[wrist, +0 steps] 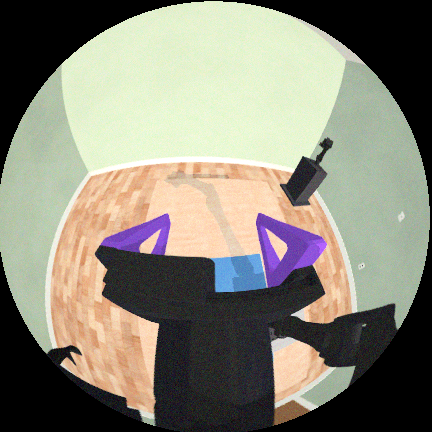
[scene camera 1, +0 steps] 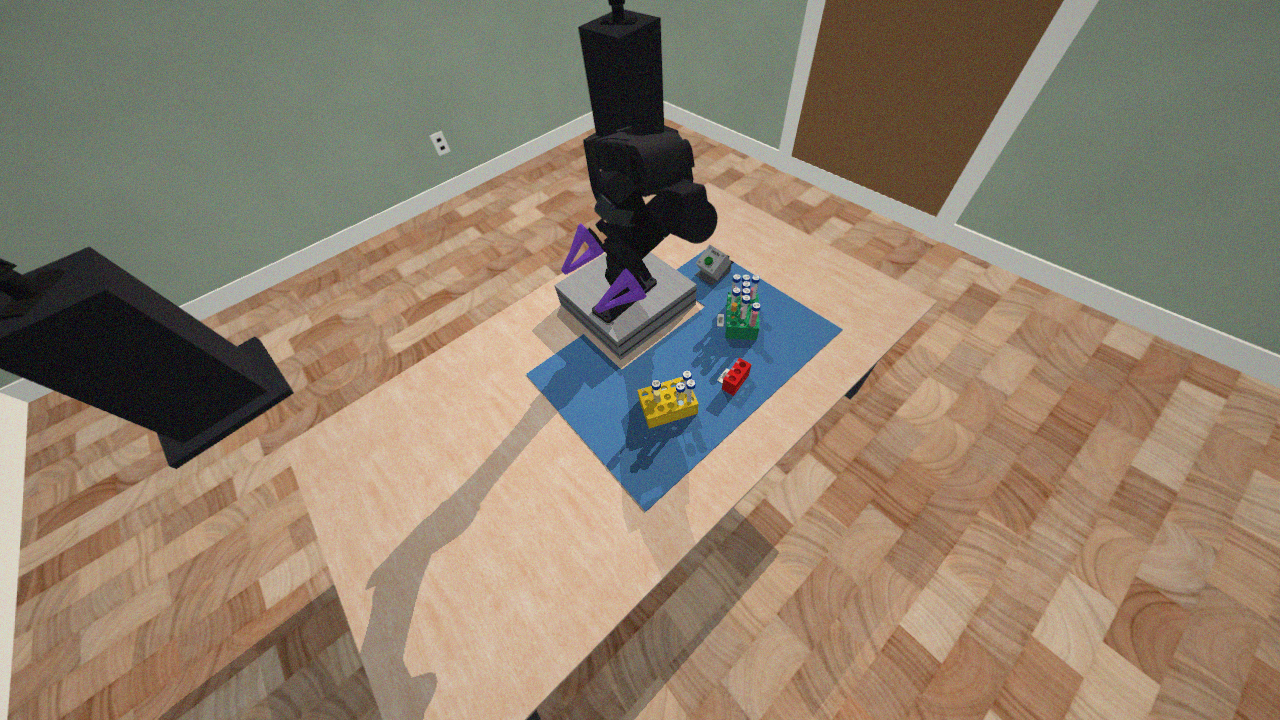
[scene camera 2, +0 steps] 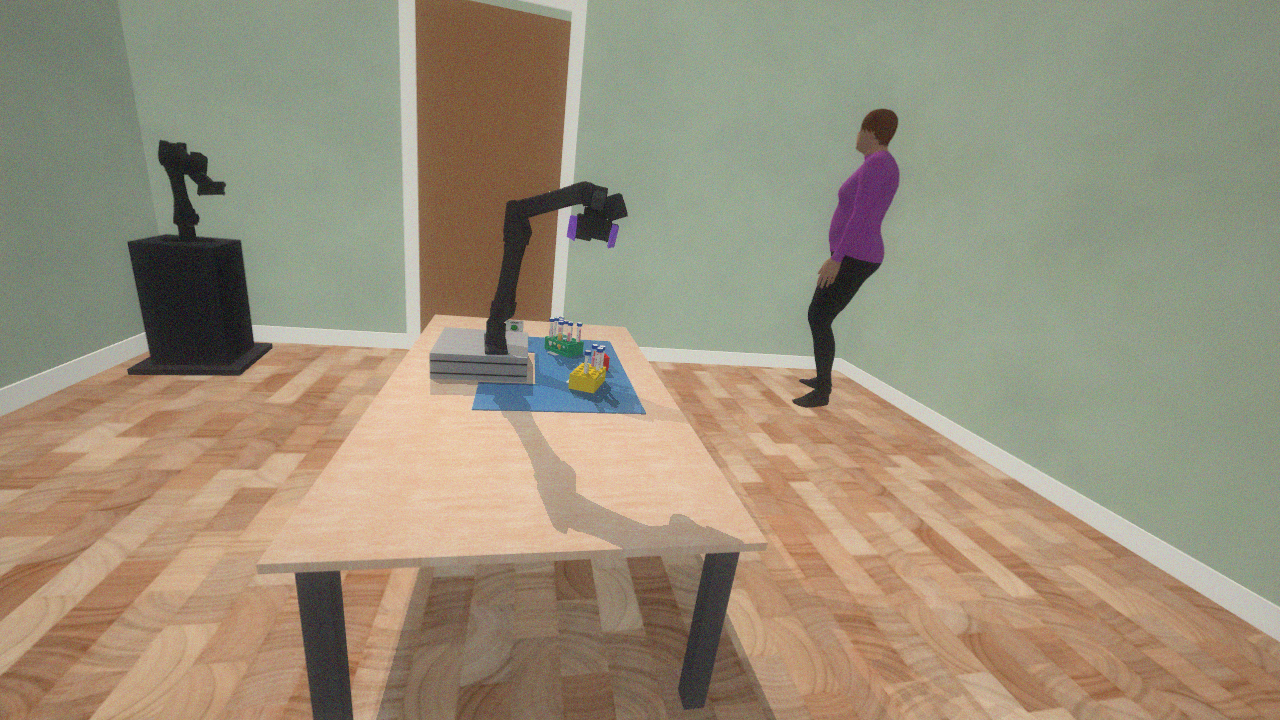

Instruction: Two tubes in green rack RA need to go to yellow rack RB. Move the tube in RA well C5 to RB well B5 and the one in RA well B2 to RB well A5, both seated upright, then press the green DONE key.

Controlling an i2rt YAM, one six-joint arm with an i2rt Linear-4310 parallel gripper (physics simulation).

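Frame: origin at the arm's base, x back, y right, z up, level; centimetres.
Where they show: gripper, fingertip midpoint: (wrist: 212, 217) (scene camera 1: 579, 291) (scene camera 2: 591, 242); arm's base, origin of the base link: (scene camera 2: 495, 344).
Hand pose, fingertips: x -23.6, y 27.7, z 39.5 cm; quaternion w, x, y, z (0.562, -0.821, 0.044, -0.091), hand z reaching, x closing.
Each offset is from my fingertips to the top centre of the thing. Level surfaces: height alone.
My gripper (scene camera 1: 580, 291) (scene camera 2: 592, 241) (wrist: 212, 217) has purple fingers, spread wide open and empty, high above the table. The green rack RA @(dx -3.1, dy -46.8, dz -42.5 cm) (scene camera 1: 742, 332) (scene camera 2: 565, 350) stands toward the far end of the blue mat, holding several upright tubes with blue-and-white caps. The yellow rack RB @(dx -5.6, dy -12.4, dz -42.5 cm) (scene camera 1: 671, 415) (scene camera 2: 586, 383) stands nearer, with several capped tubes upright in it and some empty wells. Well labels are too small to read. The green DONE key @(dx +15.6, dy -55.2, dz -40.1 cm) (scene camera 1: 708, 261) (scene camera 2: 513, 327) is on a grey box beyond RA. Neither rack nor the key shows in the wrist view.
A small red rack (scene camera 1: 735, 380) (scene camera 2: 605, 361) stands between the two racks on the blue mat @(dz -47.6 cm) (scene camera 1: 581, 376) (scene camera 2: 501, 399) (wrist: 225, 270). The arm's grey base block (scene camera 1: 666, 279) (scene camera 2: 478, 363) is beside the mat. A person (scene camera 2: 864, 205) stands right of the table. Another arm stands on a black pedestal (scene camera 2: 189, 304) (wrist: 305, 180).
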